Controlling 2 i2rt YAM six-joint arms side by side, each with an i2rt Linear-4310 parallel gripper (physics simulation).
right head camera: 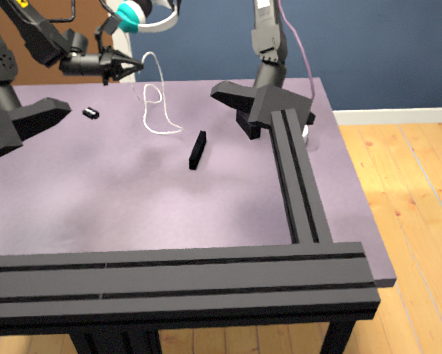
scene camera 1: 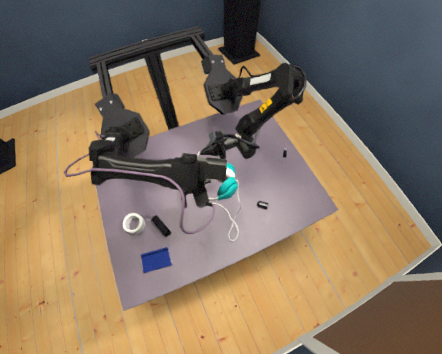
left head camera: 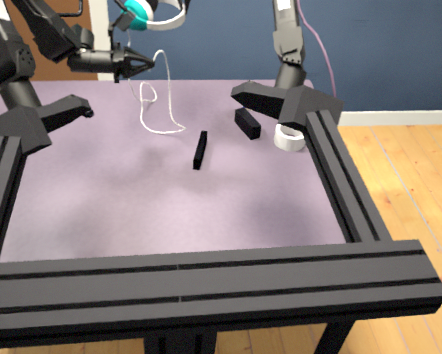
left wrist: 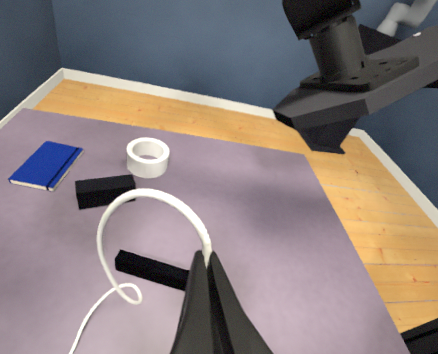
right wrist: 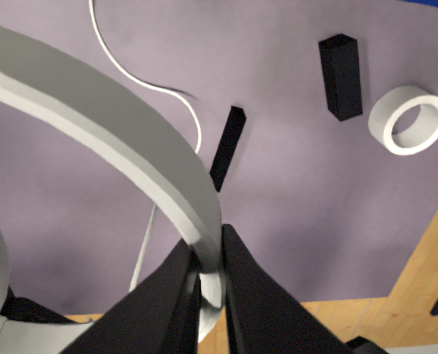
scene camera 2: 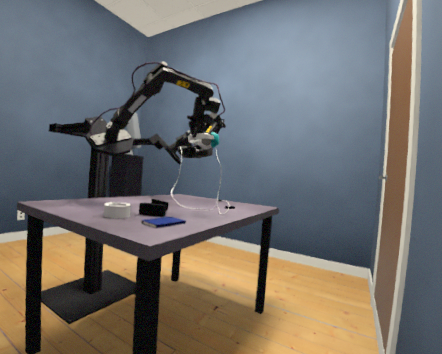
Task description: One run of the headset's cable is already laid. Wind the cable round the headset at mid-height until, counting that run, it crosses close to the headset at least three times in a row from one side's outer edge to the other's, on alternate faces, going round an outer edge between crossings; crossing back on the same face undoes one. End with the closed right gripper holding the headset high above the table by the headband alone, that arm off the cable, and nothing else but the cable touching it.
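Places are measured from the left arm's base along level axes (x ahead, y left, z up), in millimetres.
Where they show: left gripper, between the fingertips: point(right head camera: 143, 65) point(scene camera 1: 199, 153) point(left head camera: 154, 64) point(left wrist: 203, 257) point(scene camera 2: 178, 150); right gripper, between the fingertips: point(right head camera: 176, 15) point(left head camera: 184, 14) point(right wrist: 211, 237) point(scene camera 2: 194, 138); left arm's base, origin of its link: point(scene camera 1: 225, 90) point(scene camera 2: 171, 150); right arm's base, origin of its link: point(scene camera 1: 123, 134) point(left wrist: 345, 78) point(scene camera 2: 111, 138).
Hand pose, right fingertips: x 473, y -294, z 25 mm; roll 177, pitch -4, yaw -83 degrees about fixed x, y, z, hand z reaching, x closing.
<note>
Each offset is from my right fingertips to the top centre of the thing. "spot": to the spot under its first point. Level surfaces: height alone.
The white and teal headset point(left head camera: 136, 15) point(right head camera: 129, 16) point(scene camera 1: 228, 188) point(scene camera 2: 215, 139) hangs high above the table. My right gripper point(right wrist: 211, 237) is shut on its white headband @[spot: dy +25, dx +51, dz +14 mm] point(right wrist: 125, 115). My left gripper point(left head camera: 152, 63) point(right head camera: 142, 65) point(left wrist: 203, 257) is shut on the white cable point(left head camera: 170, 90) point(right head camera: 162, 92) point(scene camera 1: 233, 225) point(scene camera 2: 175, 186) point(left wrist: 101, 250) point(right wrist: 197, 120), beside and below the headset in the left head view. From its fingertips the cable hangs in a long bight to the table, makes a small loop there and rises towards the earcups. The cable's crossings on the headset faces are hidden or too small to tell.
Two black blocks @[dy -212, dx -24, dz -323 mm] point(left head camera: 247, 123) @[dy -58, dx -156, dz -333 mm] point(left head camera: 200, 150), a white ring-shaped roll @[dy -346, dx -80, dz -325 mm] point(scene camera 1: 125, 223) point(scene camera 2: 117, 212) point(left wrist: 148, 168) and a blue notebook @[dy -280, dx +126, dz -361 mm] point(scene camera 1: 156, 261) point(scene camera 2: 163, 222) point(left wrist: 45, 165) lie on the table @[dz -373 mm] point(left head camera: 125, 210). A small black item @[dy +319, dx +39, dz -357 mm] point(right head camera: 91, 113) point(scene camera 1: 262, 204) lies near the far edge.
</note>
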